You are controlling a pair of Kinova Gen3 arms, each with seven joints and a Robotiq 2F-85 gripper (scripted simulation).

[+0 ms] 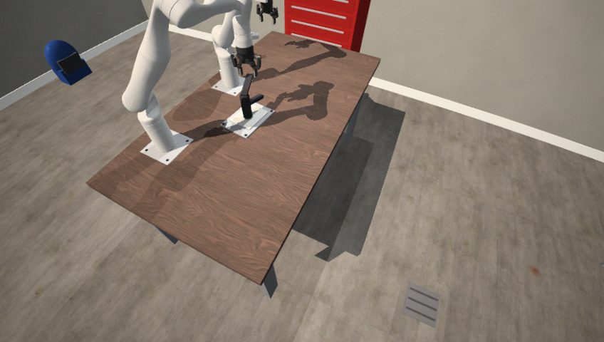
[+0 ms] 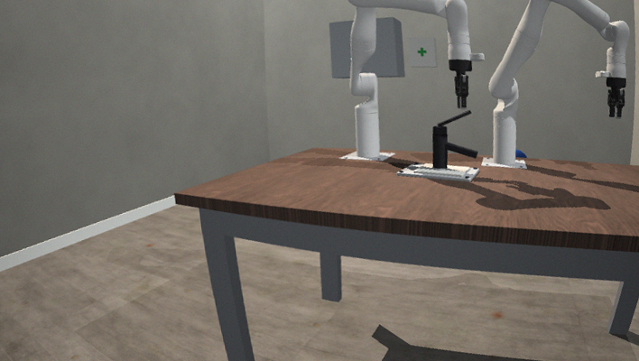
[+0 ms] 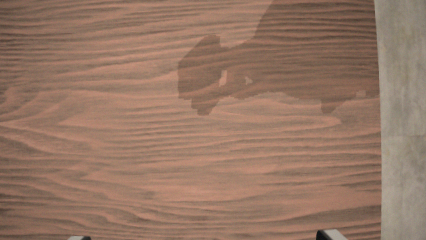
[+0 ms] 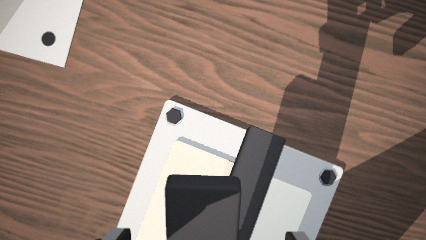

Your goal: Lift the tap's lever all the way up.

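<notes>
Now: right hand 30 mm to the left of the flat lever and 40 mm above it.
</notes>
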